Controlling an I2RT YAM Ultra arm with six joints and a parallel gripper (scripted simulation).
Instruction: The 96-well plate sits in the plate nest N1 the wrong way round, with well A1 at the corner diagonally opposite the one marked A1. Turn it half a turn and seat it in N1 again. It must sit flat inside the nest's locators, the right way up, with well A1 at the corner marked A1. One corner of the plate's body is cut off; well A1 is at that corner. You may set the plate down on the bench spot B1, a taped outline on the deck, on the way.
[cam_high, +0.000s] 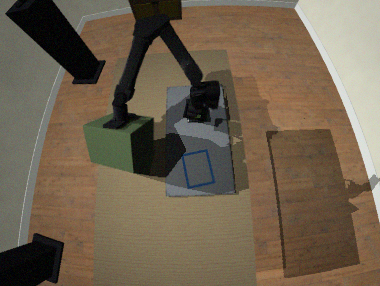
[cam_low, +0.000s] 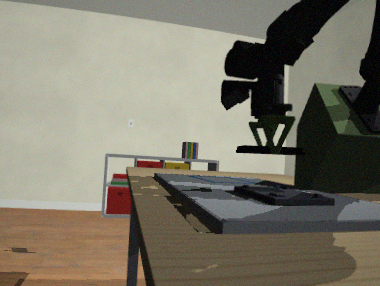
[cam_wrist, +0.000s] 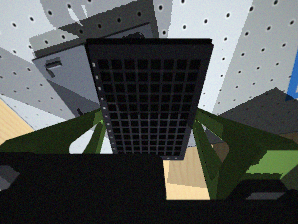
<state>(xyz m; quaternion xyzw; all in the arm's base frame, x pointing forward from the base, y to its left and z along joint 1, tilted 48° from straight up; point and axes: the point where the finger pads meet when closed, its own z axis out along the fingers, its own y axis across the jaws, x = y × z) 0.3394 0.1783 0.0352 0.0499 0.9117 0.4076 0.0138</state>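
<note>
Right now my hand is 6 cm to the right of the plate nest N1 and 9 cm above it. Also, from my hand: black 96-well plate (right at my hand).
</note>
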